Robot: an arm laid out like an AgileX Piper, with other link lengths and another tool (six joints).
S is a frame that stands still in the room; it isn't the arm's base.
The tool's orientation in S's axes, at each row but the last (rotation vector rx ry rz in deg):
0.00 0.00 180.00
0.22 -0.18 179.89
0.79 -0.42 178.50
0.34 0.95 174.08
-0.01 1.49 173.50
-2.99 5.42 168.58
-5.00 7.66 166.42
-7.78 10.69 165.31
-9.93 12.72 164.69
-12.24 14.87 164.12
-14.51 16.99 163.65
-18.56 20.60 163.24
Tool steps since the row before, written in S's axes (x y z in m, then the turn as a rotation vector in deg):
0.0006 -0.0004 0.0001 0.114 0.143 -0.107
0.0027 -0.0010 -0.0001 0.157 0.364 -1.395
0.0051 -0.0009 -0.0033 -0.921 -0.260 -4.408
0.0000 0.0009 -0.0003 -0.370 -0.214 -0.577
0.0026 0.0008 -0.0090 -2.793 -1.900 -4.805
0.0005 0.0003 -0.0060 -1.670 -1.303 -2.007
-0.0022 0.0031 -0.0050 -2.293 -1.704 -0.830
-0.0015 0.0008 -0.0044 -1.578 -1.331 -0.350
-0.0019 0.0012 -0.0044 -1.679 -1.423 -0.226
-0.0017 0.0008 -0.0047 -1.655 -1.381 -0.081
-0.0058 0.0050 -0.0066 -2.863 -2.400 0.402
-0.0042 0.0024 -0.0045 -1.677 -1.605 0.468
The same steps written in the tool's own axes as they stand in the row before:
-0.0006 0.0004 0.0001 -0.114 -0.143 -0.107
-0.0027 0.0010 -0.0001 -0.160 -0.362 -1.395
-0.0052 0.0008 -0.0033 0.875 0.304 -4.415
0.0001 -0.0009 -0.0003 0.344 0.245 -0.581
-0.0025 -0.0012 -0.0090 2.565 2.121 -4.839
-0.0002 -0.0008 -0.0060 1.466 1.483 -2.041
0.0032 -0.0029 -0.0046 1.897 2.116 -0.880
0.0021 -0.0009 -0.0041 1.244 1.634 -0.409
0.0027 -0.0013 -0.0039 1.302 1.765 -0.292
0.0026 -0.0010 -0.0042 1.265 1.741 -0.146
0.0080 -0.0043 -0.0044 2.079 3.119 0.267
0.0056 -0.0021 -0.0028 1.116 2.063 0.323

